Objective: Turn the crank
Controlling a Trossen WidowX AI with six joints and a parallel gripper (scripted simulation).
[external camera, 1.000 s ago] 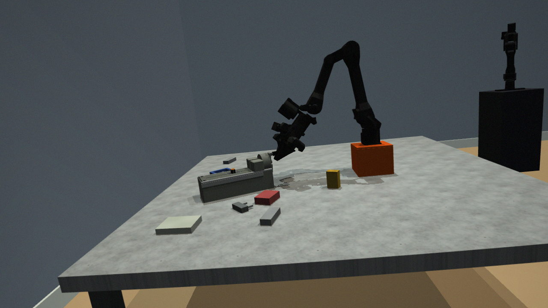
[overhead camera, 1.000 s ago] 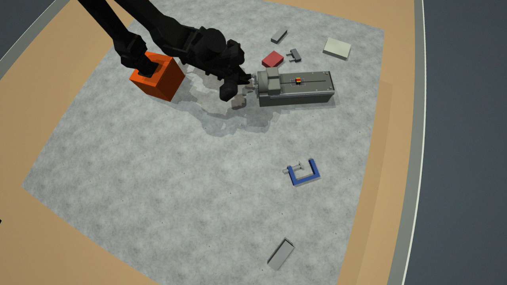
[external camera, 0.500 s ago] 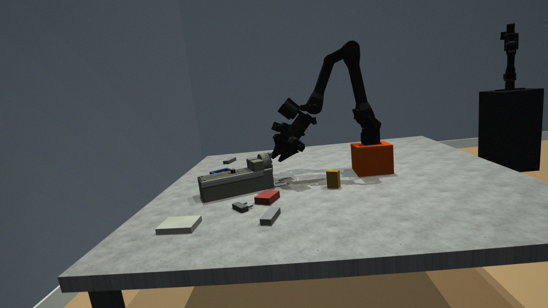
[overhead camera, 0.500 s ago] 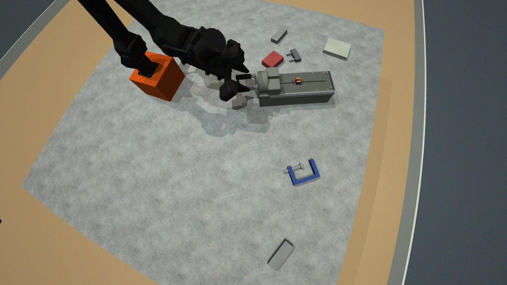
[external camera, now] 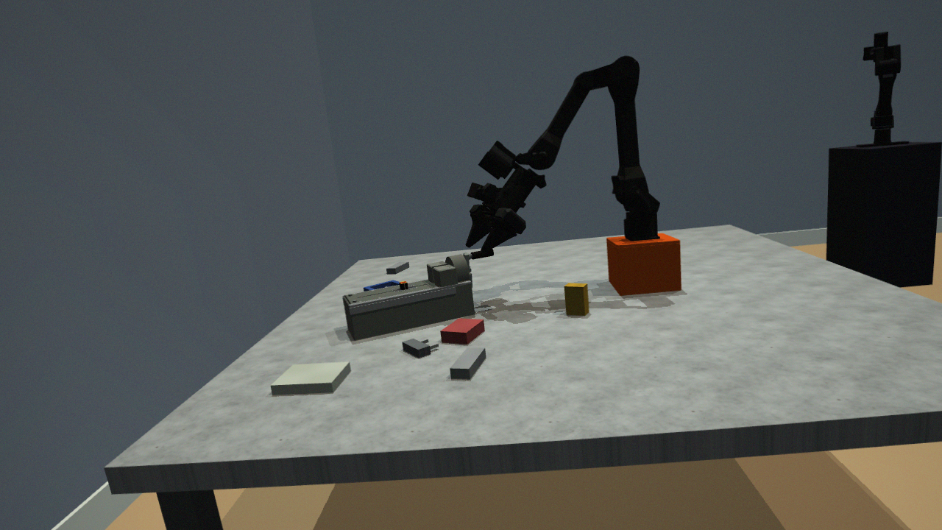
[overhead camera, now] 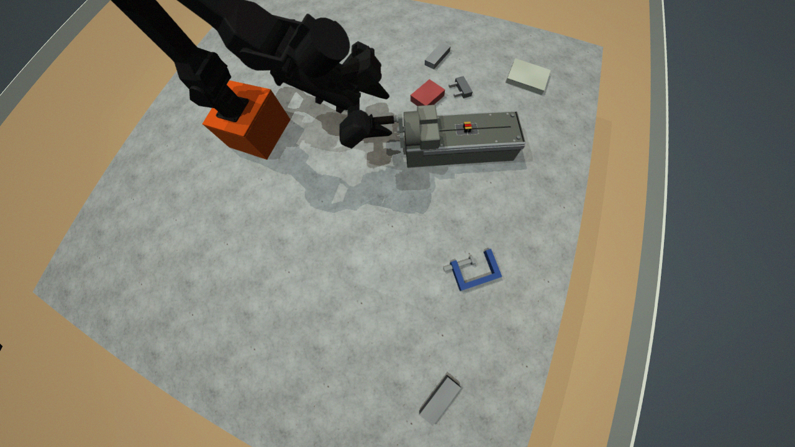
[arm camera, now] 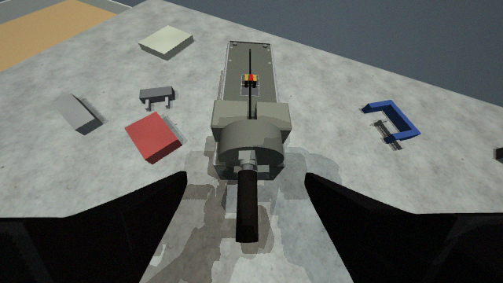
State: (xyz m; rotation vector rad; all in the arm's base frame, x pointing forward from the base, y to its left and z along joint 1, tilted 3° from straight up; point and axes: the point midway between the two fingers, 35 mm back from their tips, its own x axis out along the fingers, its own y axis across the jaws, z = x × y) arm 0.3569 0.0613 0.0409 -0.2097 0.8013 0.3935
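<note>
The black crank handle lies 20 mm behind my gripper tip, 10 mm to the right of it and 10 mm below it. The rest, counted from my gripper tip: red pointer (150 mm ahead, 60 mm to the left, 50 mm below); then yellow block (200 mm behind, 100 mm to the left, 100 mm below); then red block (180 mm to the left, 120 mm below, 30 mm ahead).
</note>
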